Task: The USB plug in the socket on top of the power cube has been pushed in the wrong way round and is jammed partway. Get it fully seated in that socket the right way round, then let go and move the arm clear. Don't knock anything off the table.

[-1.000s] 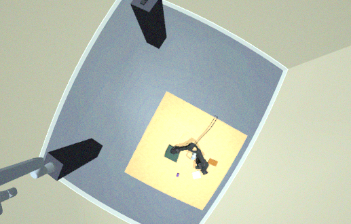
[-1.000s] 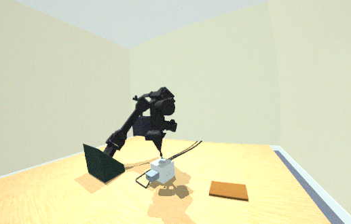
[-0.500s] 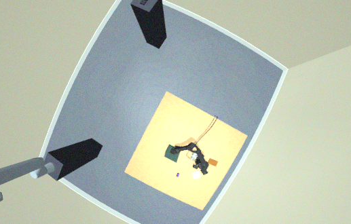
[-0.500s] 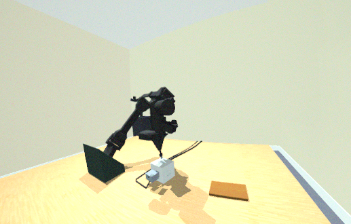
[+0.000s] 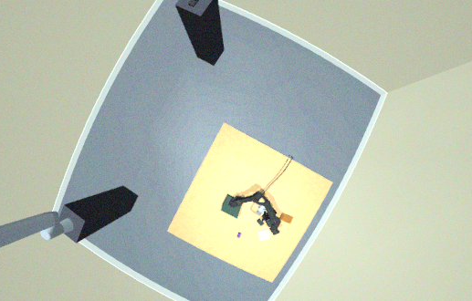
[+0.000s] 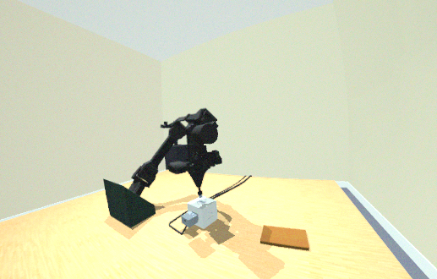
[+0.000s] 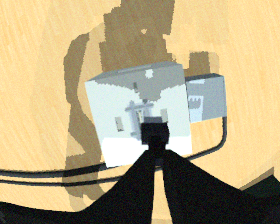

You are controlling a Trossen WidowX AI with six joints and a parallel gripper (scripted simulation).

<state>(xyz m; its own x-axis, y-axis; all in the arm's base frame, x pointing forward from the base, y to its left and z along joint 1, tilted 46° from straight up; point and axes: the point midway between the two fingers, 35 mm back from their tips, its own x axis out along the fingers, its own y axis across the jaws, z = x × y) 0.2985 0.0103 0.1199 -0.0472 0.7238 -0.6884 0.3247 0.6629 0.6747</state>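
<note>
Now: the dark USB plug 20 mm below my gripper tip. Also, from my gripper tip: purple object (390 mm to the right, 130 mm below, 50 mm behind); pale flat patch (250 mm to the right, 180 mm ahead, 130 mm below); flat orange pad (280 mm ahead, 130 mm below, 20 mm to the left).
</note>
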